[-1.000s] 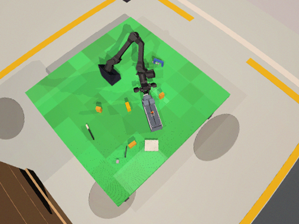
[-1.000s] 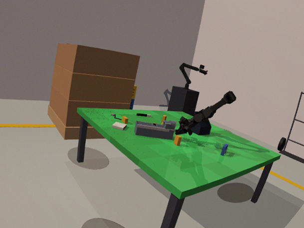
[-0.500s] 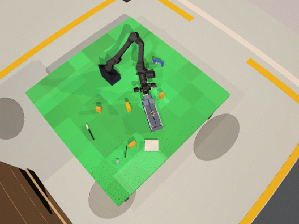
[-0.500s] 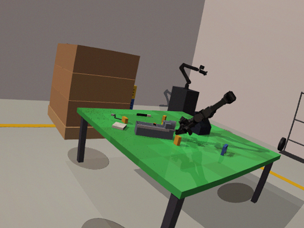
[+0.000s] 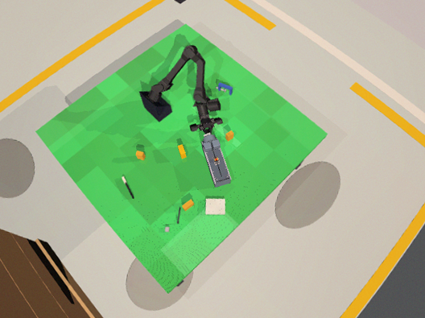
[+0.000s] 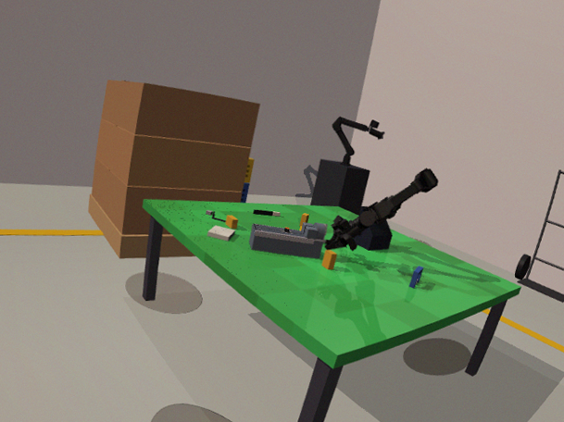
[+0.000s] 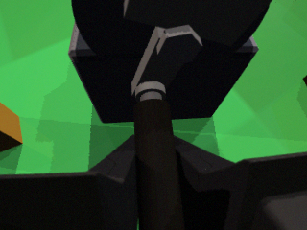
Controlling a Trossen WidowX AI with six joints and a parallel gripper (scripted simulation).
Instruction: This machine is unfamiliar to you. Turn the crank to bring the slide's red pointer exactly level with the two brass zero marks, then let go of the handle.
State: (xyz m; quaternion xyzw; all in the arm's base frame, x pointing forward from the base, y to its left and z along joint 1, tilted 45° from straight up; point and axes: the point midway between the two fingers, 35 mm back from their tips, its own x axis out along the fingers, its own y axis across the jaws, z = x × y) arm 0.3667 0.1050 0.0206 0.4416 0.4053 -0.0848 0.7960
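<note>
My gripper tip is 2 cm past the dark handle, 1 cm to the right of it and 3 cm below it. Round my gripper tip: blue bracket 18 cm behind, 33 cm to the left; then red pointer 14 cm ahead, 9 cm to the right, 5 cm above; then white pad 30 cm ahead, 27 cm to the right, 2 cm below.
</note>
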